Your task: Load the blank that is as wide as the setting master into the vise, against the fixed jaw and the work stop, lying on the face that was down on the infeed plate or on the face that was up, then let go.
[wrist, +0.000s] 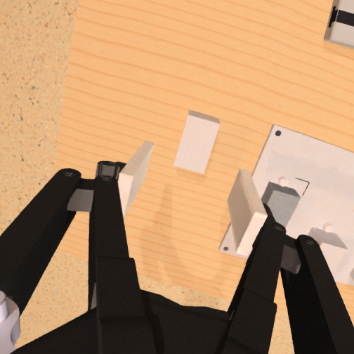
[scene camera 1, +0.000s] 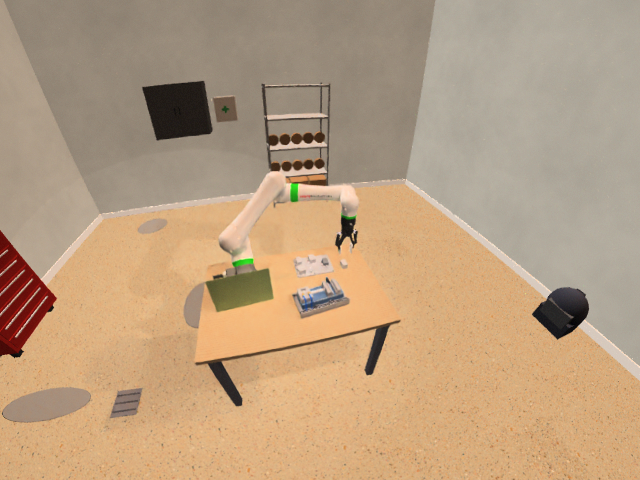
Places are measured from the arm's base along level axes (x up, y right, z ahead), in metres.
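Pixels of known places: gripper, fingertip midpoint: (scene camera 1: 345, 253); arm's base at its link origin: (scene camera 1: 245, 275).
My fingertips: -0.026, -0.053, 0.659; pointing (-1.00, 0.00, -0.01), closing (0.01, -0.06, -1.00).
Observation:
For each thing: its top centre in the pictures, then the offset to it from my fingertips, as dx, dy, dz. Level surfaces: height alone.
- loose pale rectangular block at its top centre: (scene camera 1: 344, 262) -0.080, +0.000, -0.002
- infeed plate at its top centre: (scene camera 1: 313, 265) -0.108, -0.066, -0.206
- dark grey block at its top centre: (scene camera 1: 325, 260) -0.083, -0.059, -0.119
- pale block at its top centre: (scene camera 1: 311, 257) -0.072, -0.111, -0.201
- vise at its top centre: (scene camera 1: 320, 288) -0.017, +0.244, -0.254
- wooden table at its surface level: dx -0.116
My gripper (scene camera 1: 345, 250) (wrist: 191, 171) is partly open and empty, pointing down above the table's back right part. A loose pale rectangular block (scene camera 1: 343, 264) (wrist: 197, 143) lies on the table beside the infeed plate (scene camera 1: 321, 269) (wrist: 320, 156); in the wrist view it shows beyond and between the fingertips. A dark grey block (scene camera 1: 325, 261) (wrist: 282, 202) sits by a corner mark on the plate, partly behind a finger in the wrist view. A pale block (scene camera 1: 311, 258) (wrist: 327, 246) also stands there. The vise (scene camera 1: 320, 295) (wrist: 344, 34) is partly cut off in the wrist view. I cannot tell which block matches the setting master's width.
The wooden table (scene camera 1: 289, 328) (wrist: 135, 75) bears these things. An upright green panel (scene camera 1: 240, 290) stands in front of the arm's base. More pale blocks (scene camera 1: 301, 269) stand on the plate's left part. The table's edge lies close to the loose block's outer side.

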